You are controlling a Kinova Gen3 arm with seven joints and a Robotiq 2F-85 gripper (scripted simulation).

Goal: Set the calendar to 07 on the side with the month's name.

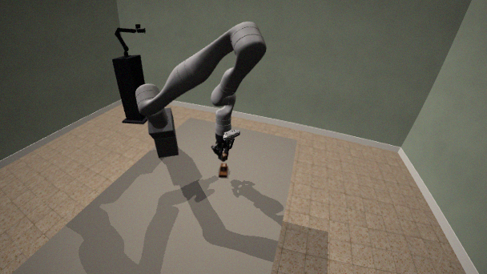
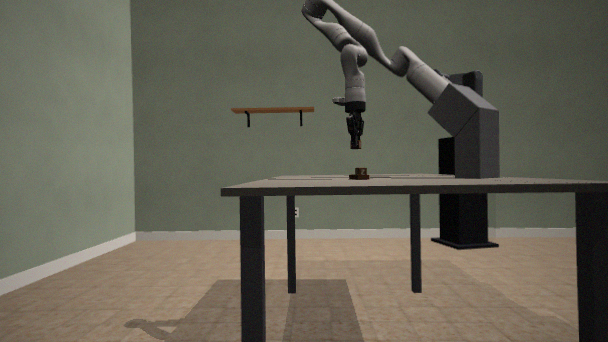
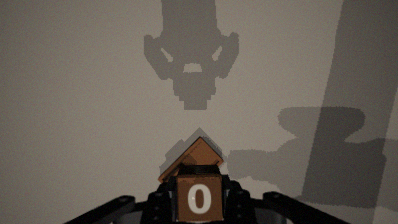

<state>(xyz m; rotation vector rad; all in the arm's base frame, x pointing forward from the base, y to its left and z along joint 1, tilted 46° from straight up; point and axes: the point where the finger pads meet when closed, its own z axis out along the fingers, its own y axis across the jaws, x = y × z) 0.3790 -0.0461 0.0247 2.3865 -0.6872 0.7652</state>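
Now: the calendar tray 130 mm below my hand and 20 mm to the left of it.
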